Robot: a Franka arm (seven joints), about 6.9 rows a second.
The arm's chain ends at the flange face. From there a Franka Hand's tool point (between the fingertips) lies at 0.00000 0.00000 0.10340 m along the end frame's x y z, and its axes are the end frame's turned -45 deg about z.
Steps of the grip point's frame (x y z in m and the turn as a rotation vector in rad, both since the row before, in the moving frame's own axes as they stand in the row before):
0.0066 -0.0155 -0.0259 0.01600 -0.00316 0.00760
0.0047 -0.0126 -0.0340 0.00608 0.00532 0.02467
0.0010 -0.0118 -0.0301 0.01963 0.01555 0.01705
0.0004 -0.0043 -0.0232 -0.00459 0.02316 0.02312
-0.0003 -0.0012 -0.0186 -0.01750 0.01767 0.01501
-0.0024 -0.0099 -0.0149 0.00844 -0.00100 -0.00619
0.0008 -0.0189 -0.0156 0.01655 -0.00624 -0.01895
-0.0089 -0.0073 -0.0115 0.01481 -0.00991 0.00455
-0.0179 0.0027 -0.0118 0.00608 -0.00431 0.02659
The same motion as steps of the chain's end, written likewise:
-0.0049 -0.0147 -0.0259 0.00908 -0.01355 0.00760
-0.0055 -0.0114 -0.0340 0.00806 -0.00054 0.02467
-0.0074 -0.0065 -0.0301 0.02488 -0.00288 0.01705
-0.0048 -0.0020 -0.0232 0.01313 0.01962 0.02312
-0.0036 -0.0006 -0.0186 0.00012 0.02487 0.01501
-0.0080 -0.0048 -0.0149 0.00526 -0.00668 -0.00619
-0.0111 -0.0132 -0.0156 0.00729 -0.01611 -0.01895
-0.0096 0.0015 -0.0115 0.00346 -0.01748 0.00455
-0.0100 0.0147 -0.0118 0.00125 -0.00735 0.02659

